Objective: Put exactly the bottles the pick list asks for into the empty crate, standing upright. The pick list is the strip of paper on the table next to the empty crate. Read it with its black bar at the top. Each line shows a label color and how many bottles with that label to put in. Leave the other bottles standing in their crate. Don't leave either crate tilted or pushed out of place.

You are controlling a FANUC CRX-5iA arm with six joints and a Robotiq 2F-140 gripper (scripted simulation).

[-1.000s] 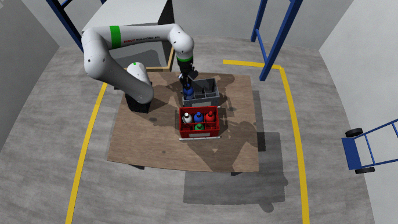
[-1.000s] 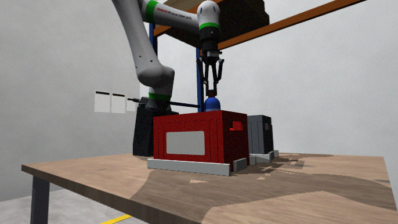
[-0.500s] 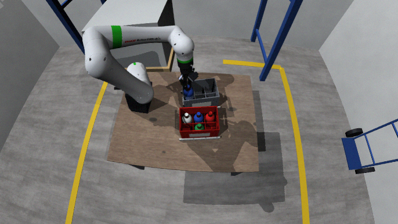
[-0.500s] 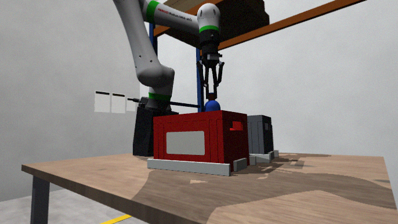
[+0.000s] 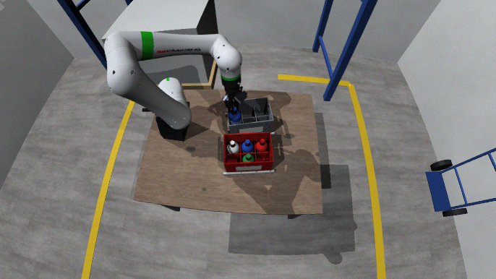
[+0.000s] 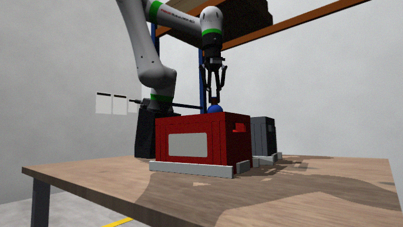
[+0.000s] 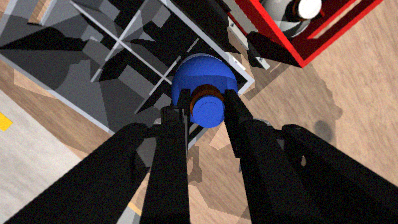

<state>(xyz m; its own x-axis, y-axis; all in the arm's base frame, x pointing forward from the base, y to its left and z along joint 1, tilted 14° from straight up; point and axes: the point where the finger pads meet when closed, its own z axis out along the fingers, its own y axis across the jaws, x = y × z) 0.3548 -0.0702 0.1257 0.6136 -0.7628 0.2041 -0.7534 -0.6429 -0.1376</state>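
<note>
The blue bottle lies 80 mm below my hand. From my hand the other things lie so: red crate (200 mm to the right, 200 mm below, 50 mm ahead); grey crate (200 mm below, 90 mm ahead, 50 mm to the left); white bottle (200 mm below, 150 mm to the right, 40 mm behind).
</note>
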